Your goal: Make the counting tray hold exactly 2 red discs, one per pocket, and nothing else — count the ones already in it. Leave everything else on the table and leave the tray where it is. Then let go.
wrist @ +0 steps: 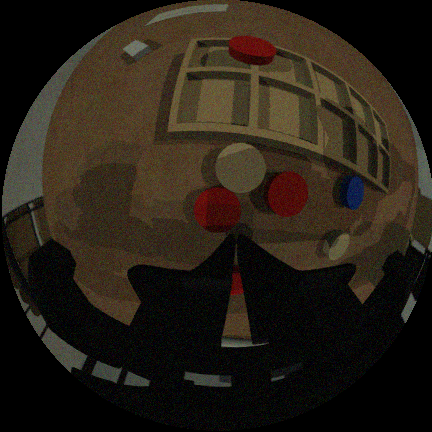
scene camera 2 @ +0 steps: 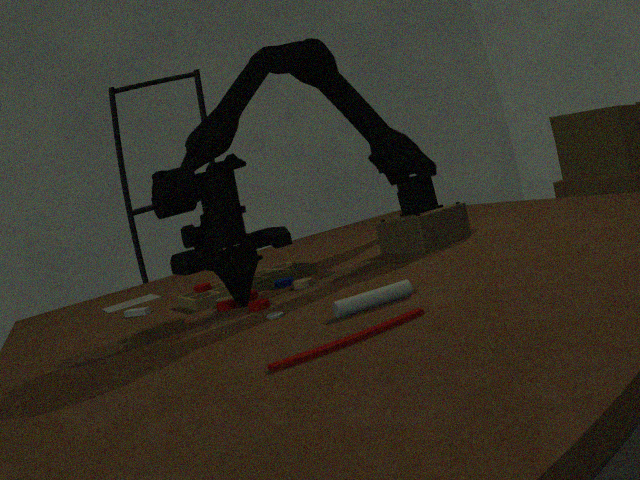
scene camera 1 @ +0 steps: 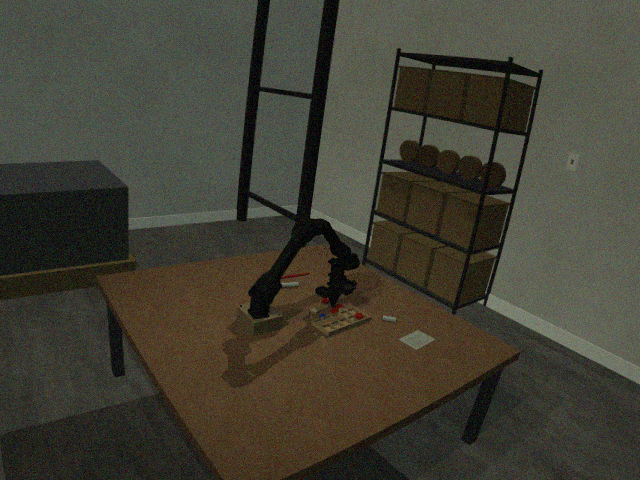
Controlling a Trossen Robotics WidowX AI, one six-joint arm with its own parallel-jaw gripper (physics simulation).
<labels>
My gripper is shut and holds nothing. Also in view: a wooden counting tray. A red rod sits on the table.
</labels>
